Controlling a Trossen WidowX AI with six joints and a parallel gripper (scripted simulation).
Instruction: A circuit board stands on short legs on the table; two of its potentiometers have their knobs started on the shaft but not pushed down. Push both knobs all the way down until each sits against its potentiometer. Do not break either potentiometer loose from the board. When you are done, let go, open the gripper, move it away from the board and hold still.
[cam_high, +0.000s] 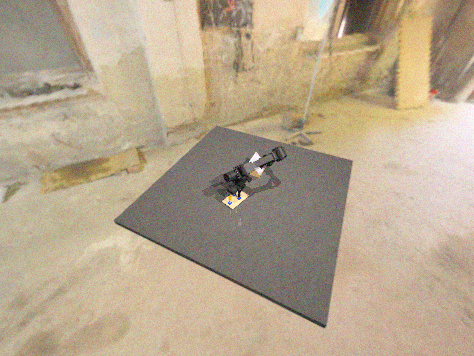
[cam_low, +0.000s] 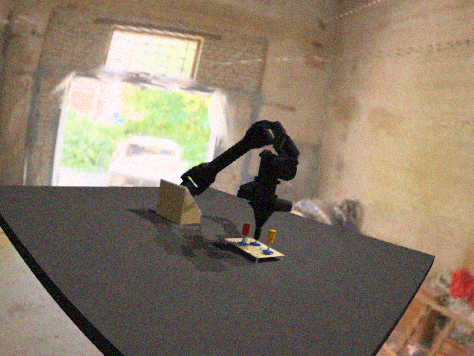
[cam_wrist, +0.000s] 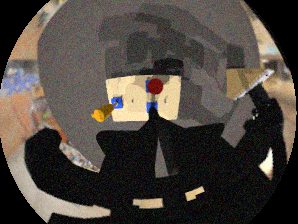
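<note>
The black knob is 1 cm below my gripper tip. Round my gripper tip: yellow knob: 7 cm ahead, 3 cm to the right.
</note>
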